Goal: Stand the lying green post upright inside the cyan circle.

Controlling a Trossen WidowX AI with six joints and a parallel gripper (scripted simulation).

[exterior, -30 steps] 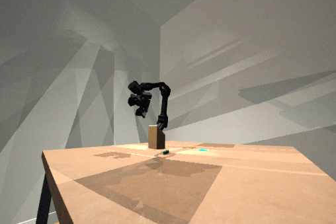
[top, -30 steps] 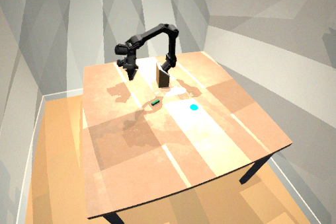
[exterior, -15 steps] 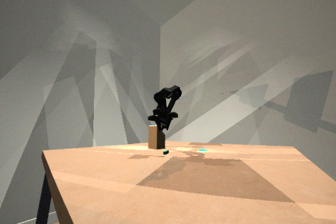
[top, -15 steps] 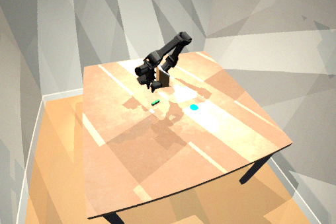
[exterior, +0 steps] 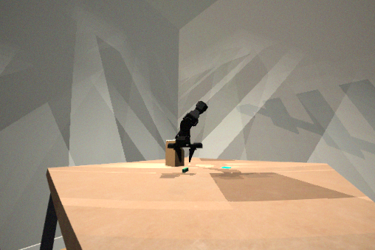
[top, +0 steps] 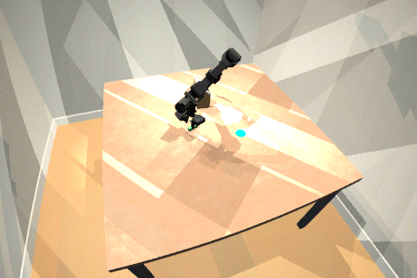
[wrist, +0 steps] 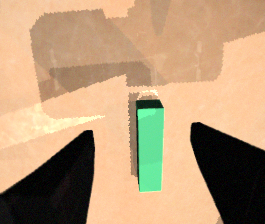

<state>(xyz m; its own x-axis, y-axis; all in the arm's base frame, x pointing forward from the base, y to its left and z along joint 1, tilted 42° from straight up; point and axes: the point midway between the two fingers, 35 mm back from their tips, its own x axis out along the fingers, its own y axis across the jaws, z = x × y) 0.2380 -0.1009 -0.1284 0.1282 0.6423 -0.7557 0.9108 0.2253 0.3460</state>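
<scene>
Now: gripper tip 40 mm above the green post, 30 mm to the right of it and 20 mm past it. Also, from my gripper tip: cyan circle (280 mm to the left, 100 mm ahead, 50 mm below).
</scene>
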